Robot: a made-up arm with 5 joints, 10 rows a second.
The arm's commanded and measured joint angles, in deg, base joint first. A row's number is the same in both.
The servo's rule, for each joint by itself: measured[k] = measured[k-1] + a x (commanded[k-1-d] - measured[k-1]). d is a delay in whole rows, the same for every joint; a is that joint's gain. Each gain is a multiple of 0.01, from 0.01 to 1. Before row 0 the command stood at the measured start. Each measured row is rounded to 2 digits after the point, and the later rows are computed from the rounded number. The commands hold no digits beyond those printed.
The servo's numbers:
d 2
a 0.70 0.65 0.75 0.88 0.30
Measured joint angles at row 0:
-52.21 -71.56 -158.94 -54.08 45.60
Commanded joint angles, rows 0 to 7:
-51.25 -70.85 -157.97 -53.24 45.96
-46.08 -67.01 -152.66 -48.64 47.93
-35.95 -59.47 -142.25 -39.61 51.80
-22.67 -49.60 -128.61 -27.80 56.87
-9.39 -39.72 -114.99 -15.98 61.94
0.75 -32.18 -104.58 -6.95 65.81
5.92 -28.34 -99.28 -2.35 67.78
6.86 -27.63 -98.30 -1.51 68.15
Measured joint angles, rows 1 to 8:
-52.21 -71.56 -158.94 -54.08 45.60
-52.21 -71.56 -158.94 -54.08 45.60
-51.54 -71.10 -158.21 -53.34 45.71
-47.72 -68.44 -154.05 -49.20 46.38
-39.48 -62.61 -145.20 -40.76 48.01
-27.71 -54.15 -132.76 -29.36 50.67
-14.89 -44.77 -119.43 -17.59 54.05
-3.94 -36.59 -108.29 -8.23 57.58

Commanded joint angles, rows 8 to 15:
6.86 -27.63 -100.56 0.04 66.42
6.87 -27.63 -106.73 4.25 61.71
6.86 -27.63 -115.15 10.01 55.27
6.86 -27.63 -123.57 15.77 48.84
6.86 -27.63 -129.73 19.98 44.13
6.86 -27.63 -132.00 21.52 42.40
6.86 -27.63 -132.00 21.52 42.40
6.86 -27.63 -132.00 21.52 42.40
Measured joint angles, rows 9 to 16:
2.96 -31.23 -101.53 -3.06 60.64
5.69 -28.89 -99.11 -1.70 62.89
6.51 -28.07 -100.20 -0.17 63.95
6.76 -27.78 -105.10 3.72 63.28
6.83 -27.68 -112.64 9.26 60.88
6.85 -27.65 -120.84 14.99 57.27
6.86 -27.64 -127.51 19.38 53.33
6.86 -27.63 -130.88 21.26 50.05

